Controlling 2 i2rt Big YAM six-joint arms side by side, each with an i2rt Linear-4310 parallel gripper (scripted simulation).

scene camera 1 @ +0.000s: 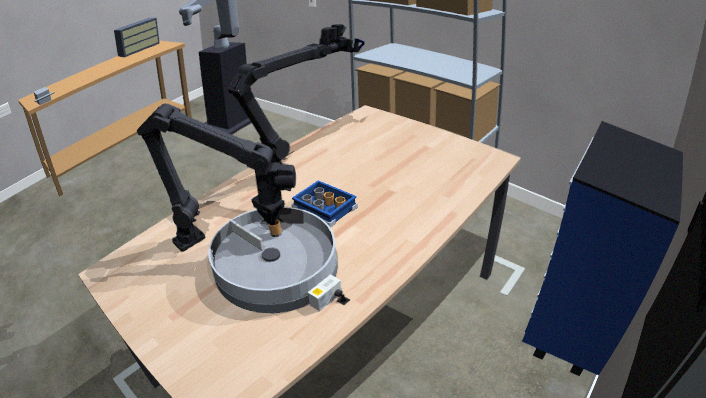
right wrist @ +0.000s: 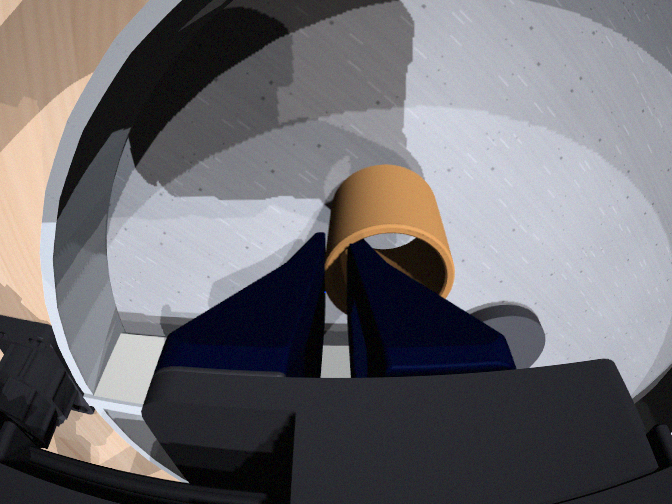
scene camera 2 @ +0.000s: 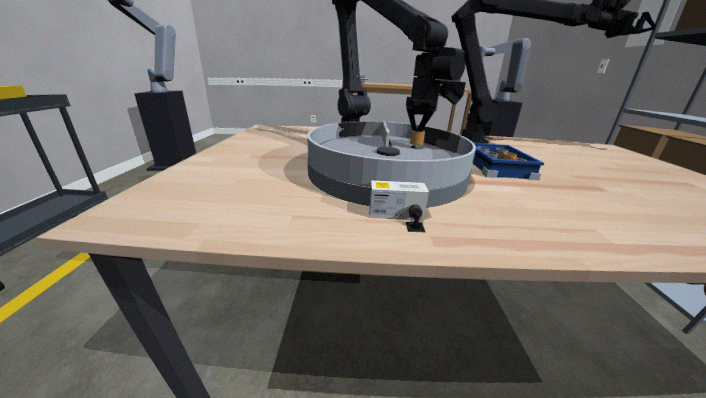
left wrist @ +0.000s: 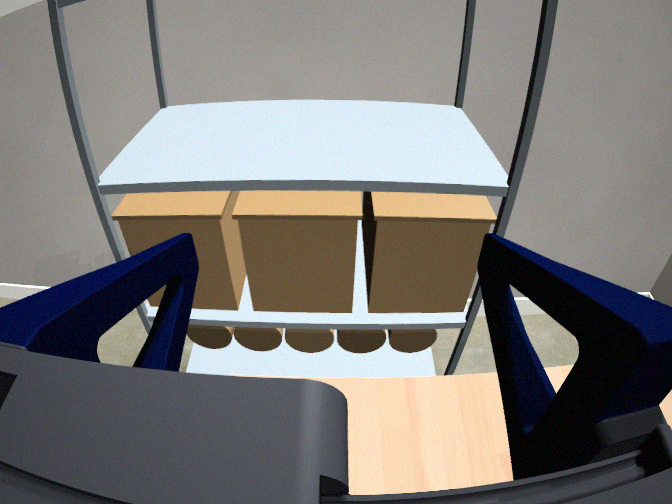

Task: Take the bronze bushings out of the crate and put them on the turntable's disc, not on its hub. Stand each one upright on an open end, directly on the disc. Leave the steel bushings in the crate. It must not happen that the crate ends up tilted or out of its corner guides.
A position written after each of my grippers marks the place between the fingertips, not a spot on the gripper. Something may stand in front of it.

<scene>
I see my left gripper (scene camera 2: 642, 29), my right gripper (scene camera 2: 416, 134), a blue crate (scene camera 2: 507, 168), a bronze bushing (right wrist: 380, 199) and a turntable disc (scene camera 2: 367, 146).
The blue crate is seen too in scene camera 1 (scene camera 1: 329, 213). My left gripper shows as well in the left wrist view (left wrist: 338, 249). My right gripper shows as well in the right wrist view (right wrist: 336, 249). The right wrist view misses the blue crate: it is out of frame. The left wrist view does not show the blue crate: it is out of frame.
</scene>
